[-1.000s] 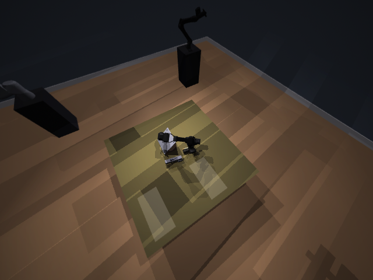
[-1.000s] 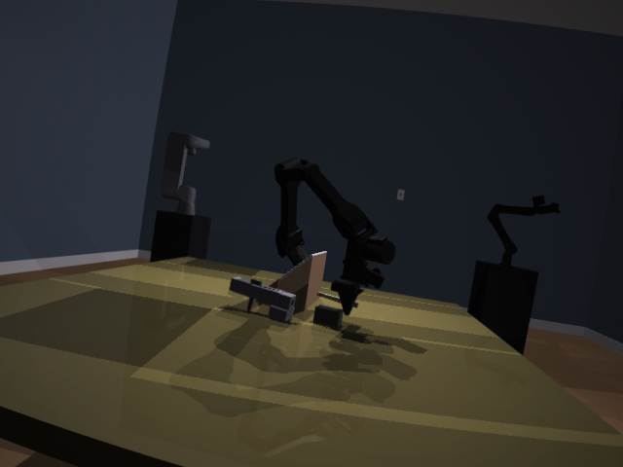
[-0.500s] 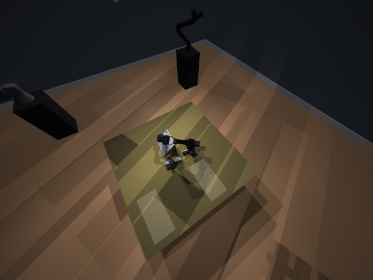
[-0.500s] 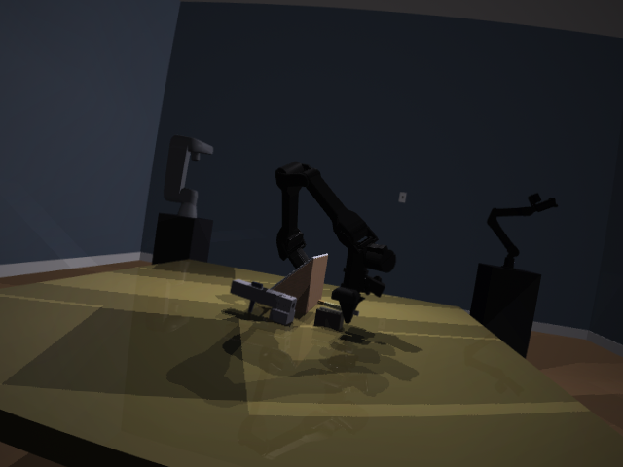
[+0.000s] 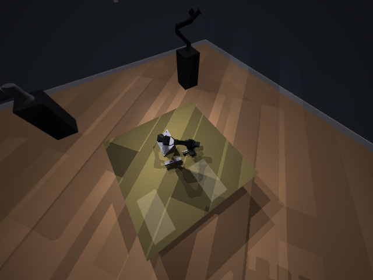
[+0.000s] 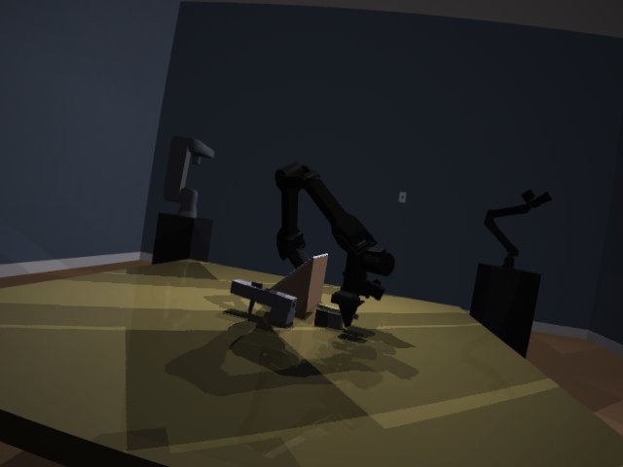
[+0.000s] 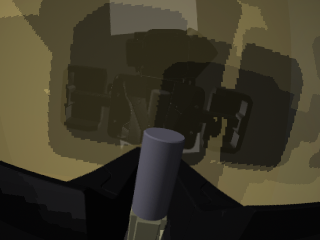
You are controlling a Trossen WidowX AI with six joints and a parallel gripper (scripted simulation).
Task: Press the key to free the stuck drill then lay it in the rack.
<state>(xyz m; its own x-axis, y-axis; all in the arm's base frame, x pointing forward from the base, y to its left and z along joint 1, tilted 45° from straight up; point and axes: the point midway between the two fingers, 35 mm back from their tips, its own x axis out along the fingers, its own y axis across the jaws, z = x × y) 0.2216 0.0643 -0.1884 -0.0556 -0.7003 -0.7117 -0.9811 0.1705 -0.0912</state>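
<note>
My gripper tip is 10 mm past the drill, 40 mm to the left of it and 30 mm below it. Round my gripper tip: dark key 30 mm ahead, 260 mm to the right, 40 mm above; then dark block 10 mm behind, 50 mm to the right, 10 mm above; then grey block-shaped holder 30 mm ahead, 230 mm to the right, 40 mm above.
</note>
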